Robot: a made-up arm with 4 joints.
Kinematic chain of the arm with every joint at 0, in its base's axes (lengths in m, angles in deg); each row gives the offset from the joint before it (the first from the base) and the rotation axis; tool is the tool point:
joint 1: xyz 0 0 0.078 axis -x
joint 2: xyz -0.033 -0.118 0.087 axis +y
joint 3: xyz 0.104 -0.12 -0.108 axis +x
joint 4: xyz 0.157 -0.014 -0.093 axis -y
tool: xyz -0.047 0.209 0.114
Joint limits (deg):
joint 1: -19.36..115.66
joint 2: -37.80..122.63
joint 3: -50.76..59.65
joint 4: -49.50..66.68
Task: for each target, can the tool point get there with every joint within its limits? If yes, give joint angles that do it. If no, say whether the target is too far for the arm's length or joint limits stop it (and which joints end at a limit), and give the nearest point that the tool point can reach.
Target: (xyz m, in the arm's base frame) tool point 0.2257 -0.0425 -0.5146
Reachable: no: joint limits stop it (at a limit: joint 3, joint 4) | nearest point 0.1166 -0.0218 -0.2258 | short by 0.309 m
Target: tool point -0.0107 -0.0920 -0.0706
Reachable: yes | joints 16.00 72.23 6.39 -17.19
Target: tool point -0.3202 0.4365 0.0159
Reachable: no: joint limits stop it (at a limit: joint 1, joint 2, joint 4) | nearest point -0.3701 0.1990 0.1706 | short by 0.288 m
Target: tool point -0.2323 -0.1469 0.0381
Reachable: yes | joints 37.02 76.64 -34.32 36.29
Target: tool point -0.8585 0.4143 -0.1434
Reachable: no: too far | nearest point -0.3705 0.2001 0.1721 | short by 0.619 m
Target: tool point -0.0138 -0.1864 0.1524
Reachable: yes | joints 94.78 80.69 16.05 -30.50
